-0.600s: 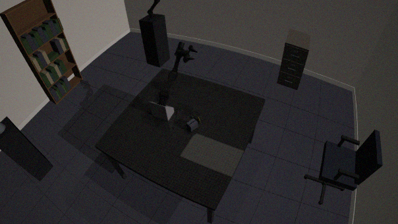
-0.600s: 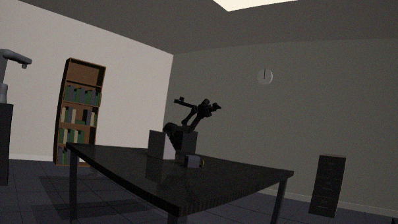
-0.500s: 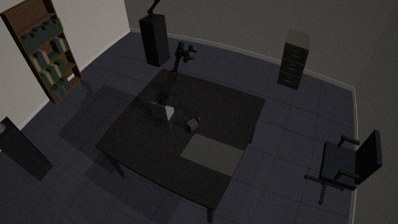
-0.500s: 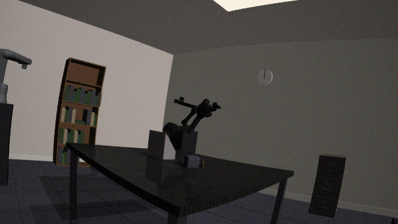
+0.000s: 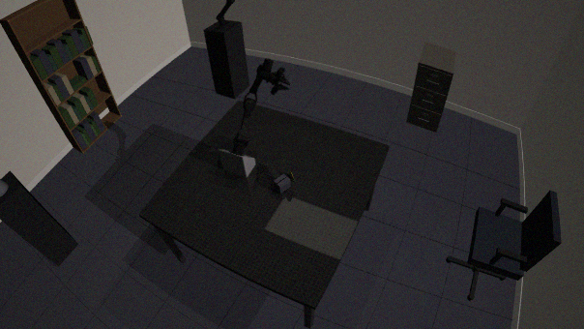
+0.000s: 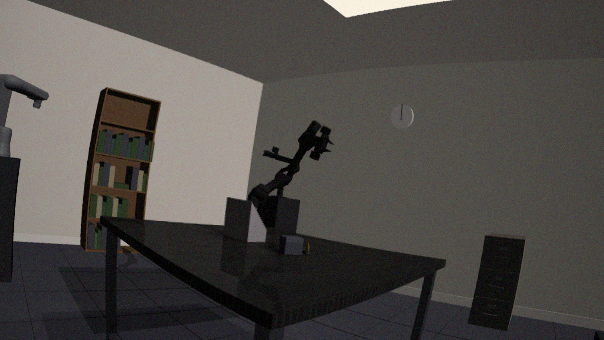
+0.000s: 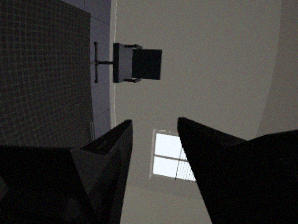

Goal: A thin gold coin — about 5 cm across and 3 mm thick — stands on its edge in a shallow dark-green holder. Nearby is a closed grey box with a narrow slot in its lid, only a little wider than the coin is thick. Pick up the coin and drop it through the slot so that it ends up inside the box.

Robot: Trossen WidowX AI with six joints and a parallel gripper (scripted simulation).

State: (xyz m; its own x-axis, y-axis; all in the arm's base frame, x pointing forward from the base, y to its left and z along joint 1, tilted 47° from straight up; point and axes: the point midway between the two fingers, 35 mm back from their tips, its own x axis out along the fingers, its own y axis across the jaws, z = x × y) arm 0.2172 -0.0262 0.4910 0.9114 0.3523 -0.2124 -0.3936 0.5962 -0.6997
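My gripper tip is now 500 mm above the gold coin, 230 mm to the left of it and 120 mm short of it.
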